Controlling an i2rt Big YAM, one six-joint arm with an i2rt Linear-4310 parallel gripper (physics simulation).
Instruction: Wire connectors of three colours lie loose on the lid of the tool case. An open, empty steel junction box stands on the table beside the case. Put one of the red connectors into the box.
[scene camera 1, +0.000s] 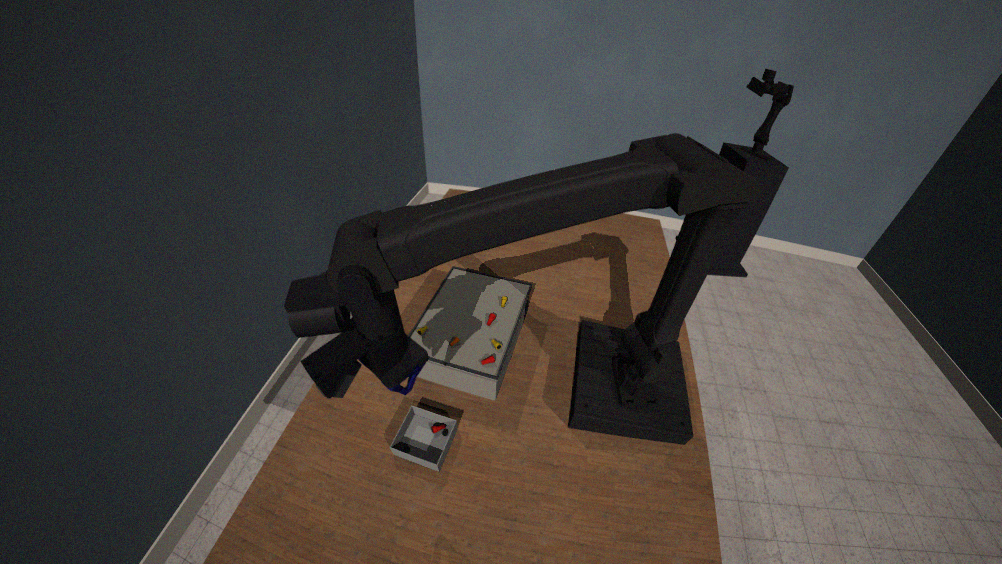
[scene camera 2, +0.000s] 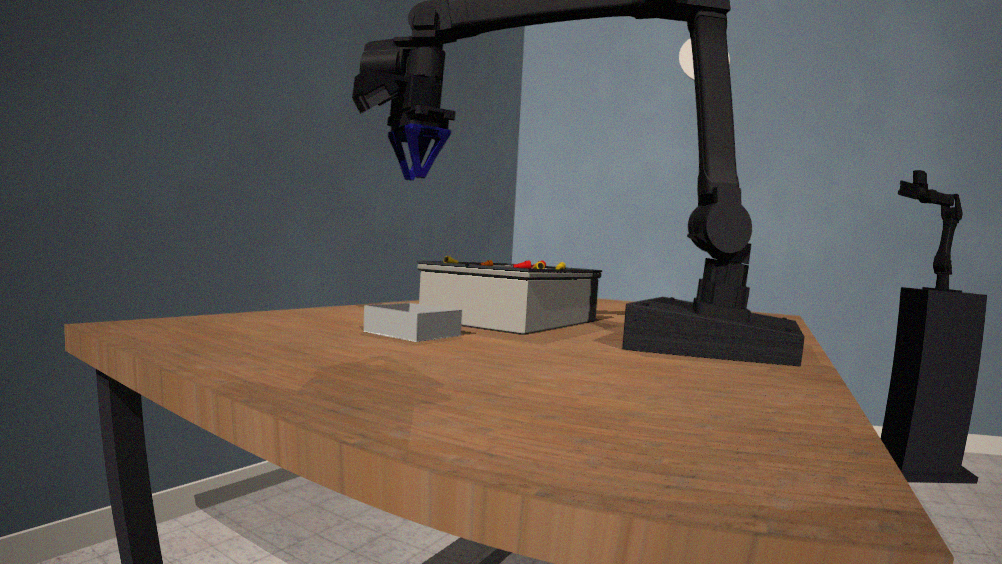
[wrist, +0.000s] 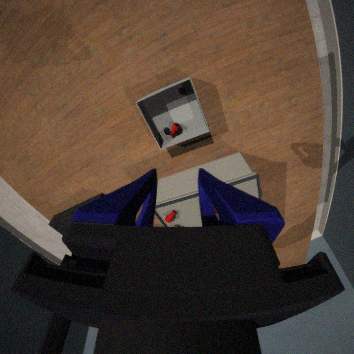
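Where they show: gripper, fingertip midpoint: (scene camera 1: 400, 385) (scene camera 2: 414, 179) (wrist: 177, 174); arm's base, link origin: (scene camera 1: 633, 384) (scene camera 2: 719, 314).
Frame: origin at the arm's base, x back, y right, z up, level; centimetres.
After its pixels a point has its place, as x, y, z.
A red connector (scene camera 1: 438, 427) @(-41.8, -9.7, -4.0) (wrist: 174, 130) @(-42.0, -9.6, -3.9) lies inside the grey steel junction box (scene camera 1: 419, 424) @(-46.2, -8.9, -5.1) (scene camera 2: 389, 324) @(-45.3, -17.5, -3.6) (wrist: 181, 112) @(-45.2, -11.5, -5.2), near one corner. Two more red connectors lie on the lid of the tool case (scene camera 1: 462, 379) @(-37.6, 0.0, 0.1) (scene camera 2: 473, 297) @(-39.6, 0.6, -0.4) (wrist: 180, 187) @(-36.5, -0.3, 1.0): one red connector (scene camera 1: 488, 359) @(-32.1, 1.7, 5.7) (wrist: 171, 216) @(-32.5, 1.7, 5.6) near the lid's edge, another red connector (scene camera 1: 491, 318) @(-32.1, 13.2, 5.6) farther in. My gripper (scene camera 2: 414, 177) @(-45.1, -12.7, 17.0) (wrist: 177, 174) @(-45.1, -12.7, 17.0) has its blue fingers apart with nothing between them. It hangs high above the table, well above the box and case.
Yellow connectors (scene camera 1: 504, 300) @(-29.4, 19.3, 5.5) (scene camera 1: 496, 344) @(-30.6, 5.6, 5.8) (scene camera 1: 422, 329) @(-47.1, 8.6, 5.8) and an orange connector (scene camera 1: 454, 341) @(-39.7, 6.2, 5.3) lie on the lid. The arm's black base (scene camera 1: 631, 413) @(-1.9, -7.3, 0.1) (scene camera 2: 711, 336) @(-1.8, -10.2, -2.3) stands on the table to the right of the case. A small black arm on a pedestal (scene camera 2: 929, 378) stands beyond the table.
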